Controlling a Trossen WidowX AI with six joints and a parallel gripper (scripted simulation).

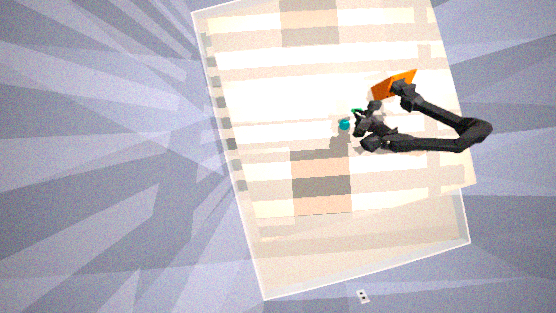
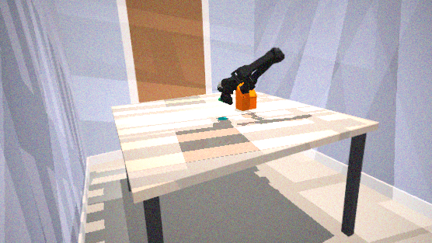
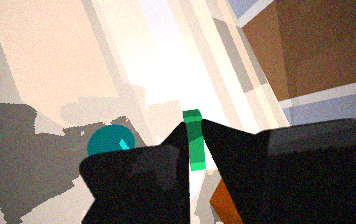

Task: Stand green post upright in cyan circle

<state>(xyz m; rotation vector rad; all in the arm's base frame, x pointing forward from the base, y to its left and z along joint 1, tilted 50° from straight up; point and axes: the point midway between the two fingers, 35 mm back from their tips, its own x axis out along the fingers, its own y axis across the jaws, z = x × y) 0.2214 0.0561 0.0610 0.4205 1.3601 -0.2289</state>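
The cyan circle lies 2 cm ahead of my gripper tip, 6 cm to the left of it and 11 cm below it. The rest, counted from my gripper tip: green post: 2 cm behind, 1 cm below.
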